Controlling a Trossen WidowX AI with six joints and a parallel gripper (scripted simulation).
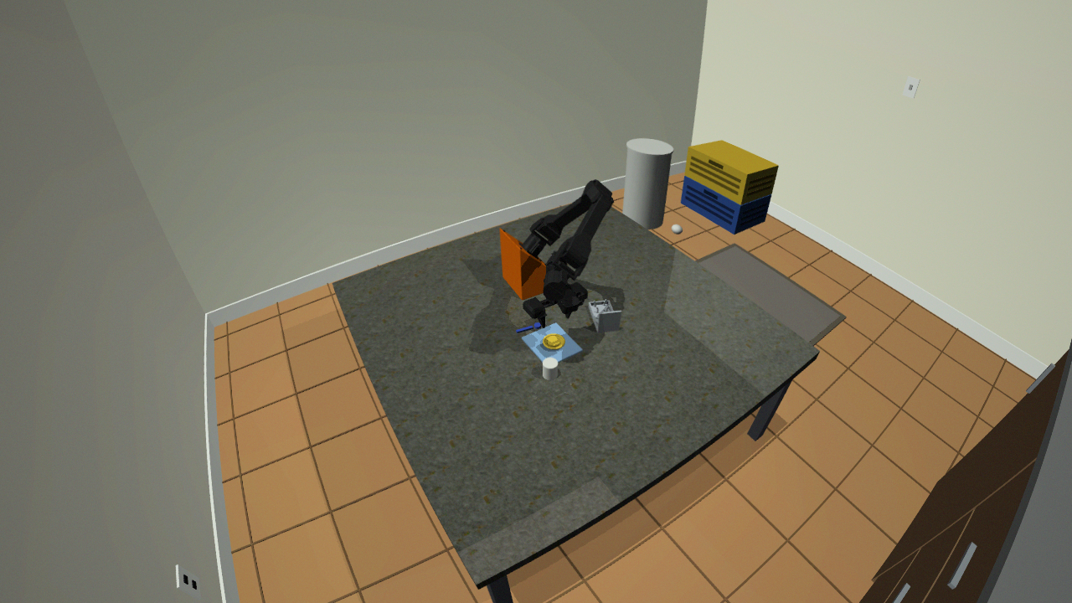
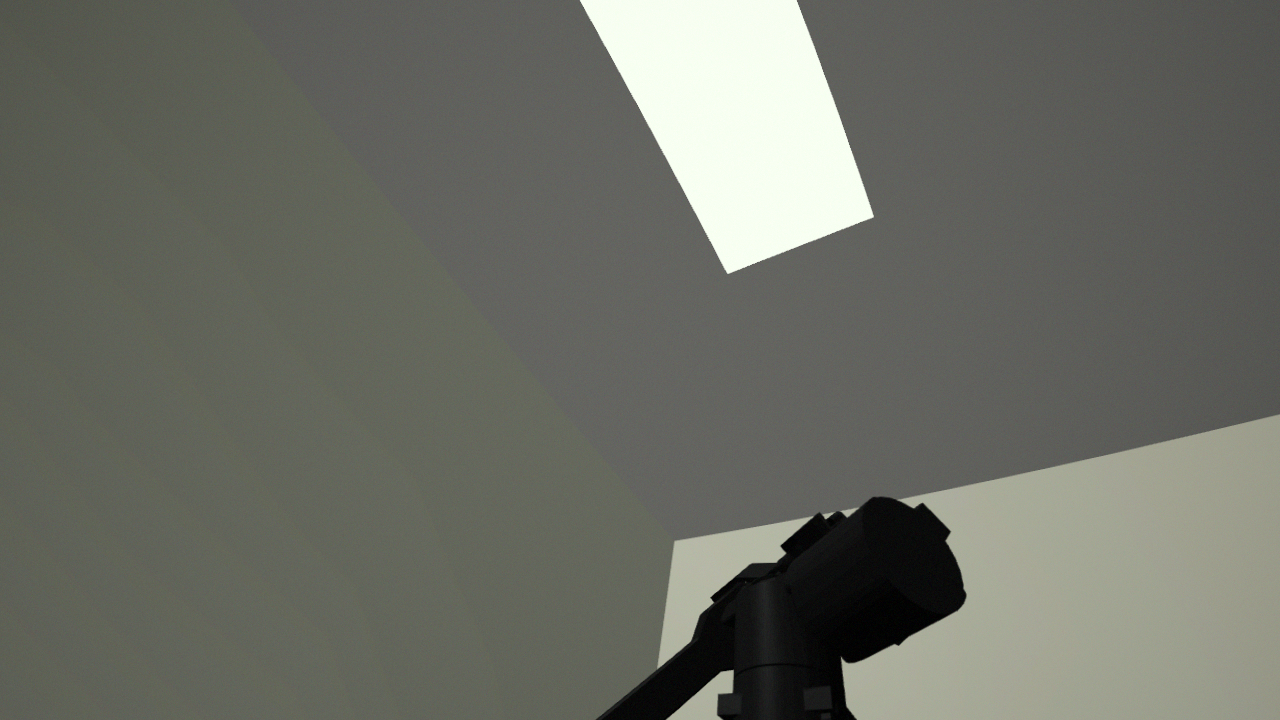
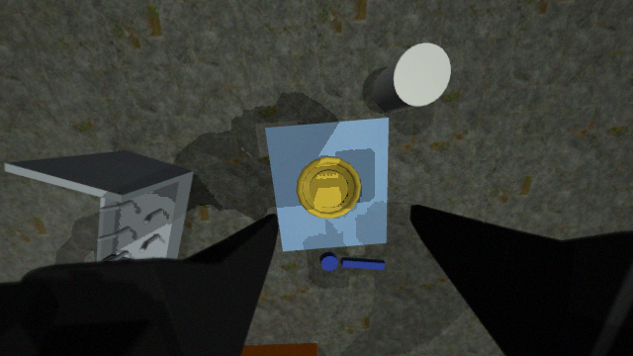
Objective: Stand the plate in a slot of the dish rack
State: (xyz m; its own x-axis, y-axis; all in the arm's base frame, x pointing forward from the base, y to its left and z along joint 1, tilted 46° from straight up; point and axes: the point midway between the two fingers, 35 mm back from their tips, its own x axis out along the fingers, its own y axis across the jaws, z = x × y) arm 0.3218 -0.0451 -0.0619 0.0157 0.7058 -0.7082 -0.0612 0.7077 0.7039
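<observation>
My gripper tip is 90 mm above the yellow plate and 10 mm past it. From my gripper tip the other things lie so: white cup (90 mm ahead, 80 mm below, 70 mm to the right); grey dish rack (210 mm to the left, 80 mm below, 40 mm behind); blue spoon (120 mm behind, 100 mm below, 20 mm to the right).
</observation>
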